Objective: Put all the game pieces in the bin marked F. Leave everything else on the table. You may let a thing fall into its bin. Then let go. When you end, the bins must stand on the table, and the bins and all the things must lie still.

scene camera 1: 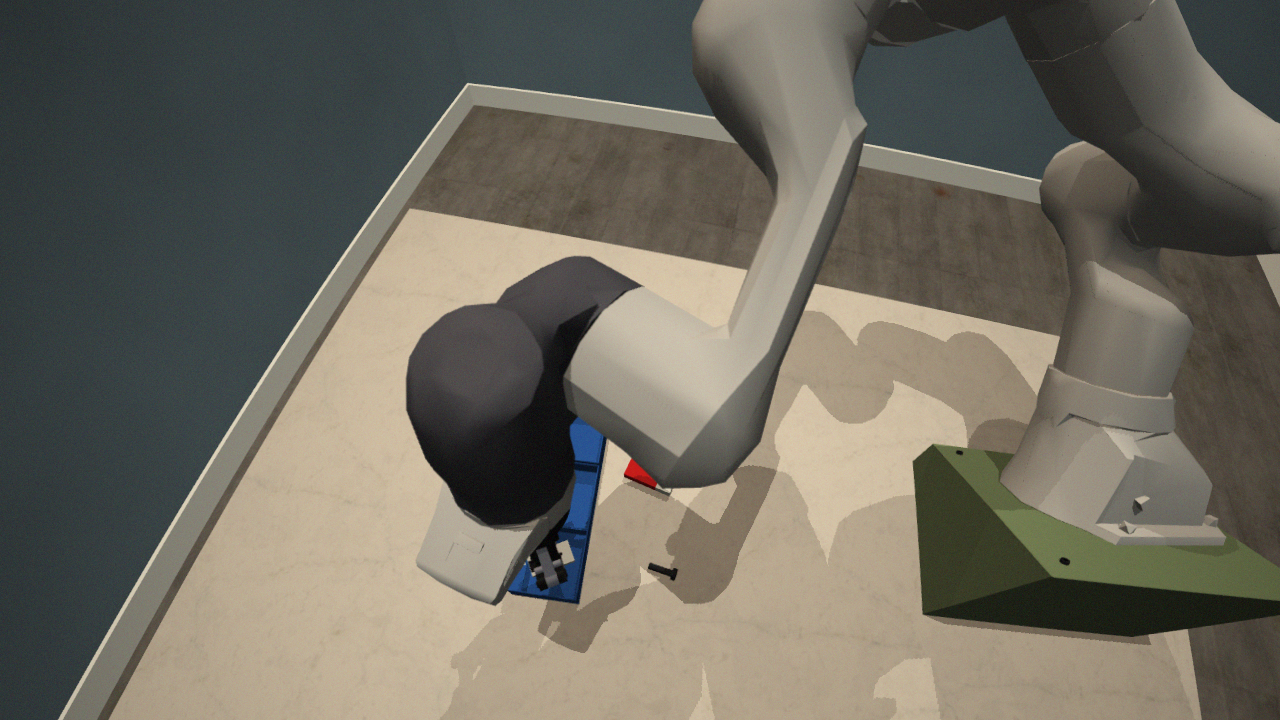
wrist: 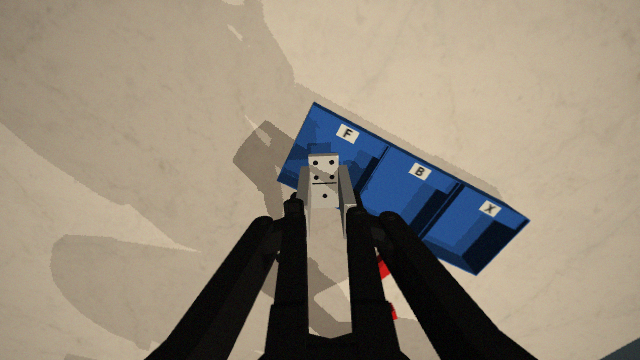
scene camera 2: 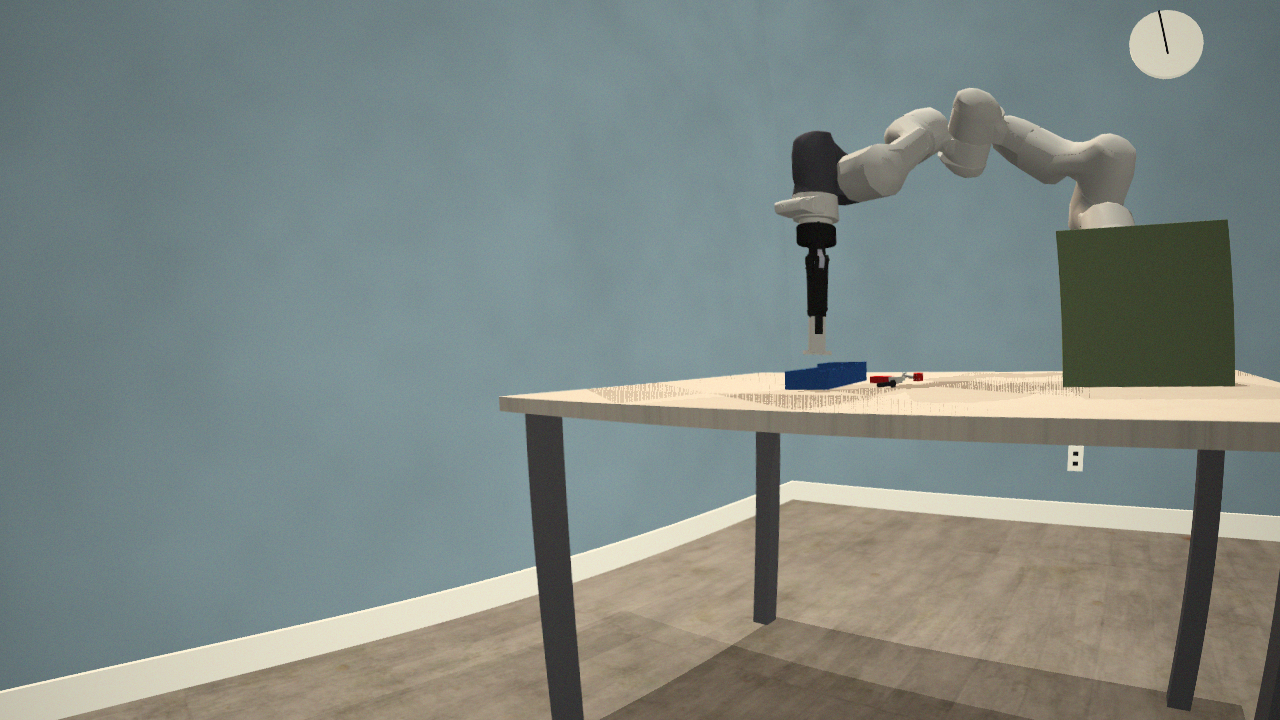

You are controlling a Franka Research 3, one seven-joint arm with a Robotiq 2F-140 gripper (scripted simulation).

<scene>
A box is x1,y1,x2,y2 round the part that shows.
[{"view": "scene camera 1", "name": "gripper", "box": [528,509,569,590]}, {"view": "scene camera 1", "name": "blue three-part bin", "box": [508,417,606,603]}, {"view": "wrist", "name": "gripper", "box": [144,165,537,359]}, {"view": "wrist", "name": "blue three-part bin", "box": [277,102,530,275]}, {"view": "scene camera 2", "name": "gripper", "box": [796,221,835,352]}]
</scene>
